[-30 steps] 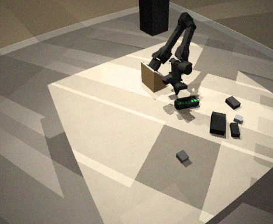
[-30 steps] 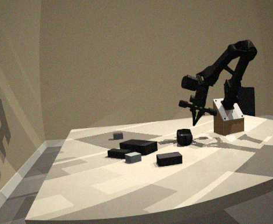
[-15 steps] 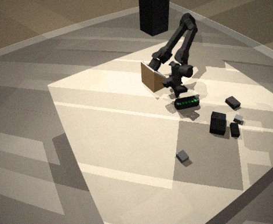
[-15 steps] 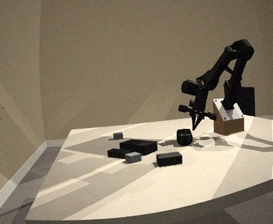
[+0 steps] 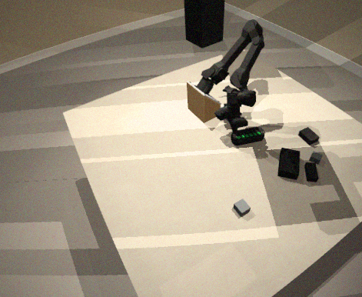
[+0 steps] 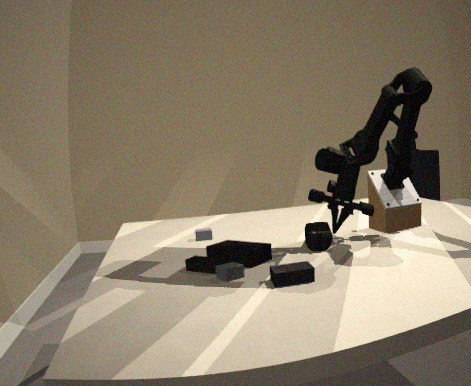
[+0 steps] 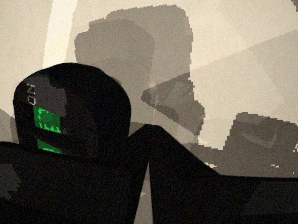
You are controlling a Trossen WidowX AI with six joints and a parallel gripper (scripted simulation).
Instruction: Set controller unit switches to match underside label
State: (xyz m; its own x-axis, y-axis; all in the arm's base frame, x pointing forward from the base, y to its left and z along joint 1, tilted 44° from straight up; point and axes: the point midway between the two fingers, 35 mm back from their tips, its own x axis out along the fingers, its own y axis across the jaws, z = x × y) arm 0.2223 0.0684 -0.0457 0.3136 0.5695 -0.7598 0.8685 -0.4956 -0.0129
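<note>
Now: gripper tip 280 mm short of the black block and 60 mm to the right of it.
</note>
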